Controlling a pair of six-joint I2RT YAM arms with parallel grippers.
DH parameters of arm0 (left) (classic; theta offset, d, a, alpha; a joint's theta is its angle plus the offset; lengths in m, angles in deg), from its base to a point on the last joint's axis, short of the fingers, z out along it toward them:
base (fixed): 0 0 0 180
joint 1: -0.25 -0.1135 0.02 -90
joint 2: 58.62 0 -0.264 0
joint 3: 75.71 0 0.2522 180
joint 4: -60.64 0 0.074 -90
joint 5: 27.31 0 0 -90
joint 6: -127.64 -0.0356 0 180
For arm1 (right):
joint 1: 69.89 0.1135 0.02 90
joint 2: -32.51 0 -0.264 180
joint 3: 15.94 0 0.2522 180
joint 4: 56.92 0 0.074 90
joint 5: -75.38 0 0 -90
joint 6: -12.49 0.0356 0 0
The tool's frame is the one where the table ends.
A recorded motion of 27 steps. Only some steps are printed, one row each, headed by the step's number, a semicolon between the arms.
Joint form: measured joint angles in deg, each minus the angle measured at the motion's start. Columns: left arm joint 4, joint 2, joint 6, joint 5, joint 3, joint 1; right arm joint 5, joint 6, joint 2, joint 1, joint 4, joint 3.
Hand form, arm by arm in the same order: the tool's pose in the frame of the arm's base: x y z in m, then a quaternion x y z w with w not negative. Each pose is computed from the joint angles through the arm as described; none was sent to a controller.
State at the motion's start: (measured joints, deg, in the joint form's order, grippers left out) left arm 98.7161 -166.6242 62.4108 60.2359 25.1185 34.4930; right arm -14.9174 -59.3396 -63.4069 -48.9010 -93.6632 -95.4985
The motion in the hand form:
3: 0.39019 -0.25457 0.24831 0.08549 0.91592 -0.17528 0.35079; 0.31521 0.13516 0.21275 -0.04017 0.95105 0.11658 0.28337
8: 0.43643 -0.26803 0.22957 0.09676 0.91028 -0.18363 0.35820; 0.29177 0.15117 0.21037 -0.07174 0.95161 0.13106 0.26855
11: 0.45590 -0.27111 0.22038 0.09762 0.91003 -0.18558 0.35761; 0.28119 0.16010 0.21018 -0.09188 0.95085 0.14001 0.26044
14: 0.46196 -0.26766 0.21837 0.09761 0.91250 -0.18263 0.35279; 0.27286 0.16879 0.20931 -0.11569 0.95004 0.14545 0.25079
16: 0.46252 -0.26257 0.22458 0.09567 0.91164 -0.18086 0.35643; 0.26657 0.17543 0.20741 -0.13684 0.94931 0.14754 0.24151
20: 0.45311 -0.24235 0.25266 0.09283 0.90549 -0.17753 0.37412; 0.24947 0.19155 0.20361 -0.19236 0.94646 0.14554 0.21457
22: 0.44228 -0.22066 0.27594 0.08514 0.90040 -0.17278 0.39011; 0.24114 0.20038 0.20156 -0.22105 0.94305 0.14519 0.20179
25: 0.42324 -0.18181 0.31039 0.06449 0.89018 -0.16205 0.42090; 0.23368 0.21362 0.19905 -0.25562 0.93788 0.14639 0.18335
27: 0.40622 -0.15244 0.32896 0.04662 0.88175 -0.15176 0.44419; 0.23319 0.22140 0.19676 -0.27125 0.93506 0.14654 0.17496
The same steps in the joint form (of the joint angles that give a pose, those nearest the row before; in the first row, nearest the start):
3: -0.26 -8.07 -2.65 1.51 9.23 -1.05; -0.68 0.41 1.94 2.12 -0.26 2.91
8: -0.04 -19.30 -4.87 3.74 21.97 -2.78; -1.49 0.96 4.61 6.21 -0.74 6.03
11: 1.22 -24.35 -5.46 4.63 28.30 -3.65; -2.19 0.94 5.57 8.39 -1.20 6.95
14: 2.62 -25.62 -5.95 5.05 30.25 -4.33; -2.84 0.28 5.90 10.40 -1.92 7.30
16: 3.08 -24.85 -6.23 5.01 30.25 -4.83; -3.32 -0.57 5.90 11.96 -2.56 7.54
20: 3.17 -19.06 -7.39 4.92 26.36 -6.27; -4.00 -2.97 5.79 16.04 -5.27 7.65
22: 3.02 -13.42 -8.15 4.72 22.16 -7.89; -4.37 -4.17 5.46 18.21 -6.40 7.52
25: 2.41 -4.46 -9.09 4.13 15.72 -11.13; -5.16 -5.55 4.07 20.83 -8.02 6.32
27: 1.11 2.21 -9.73 3.63 10.14 -13.77; -5.55 -6.32 2.58 21.88 -8.57 5.14

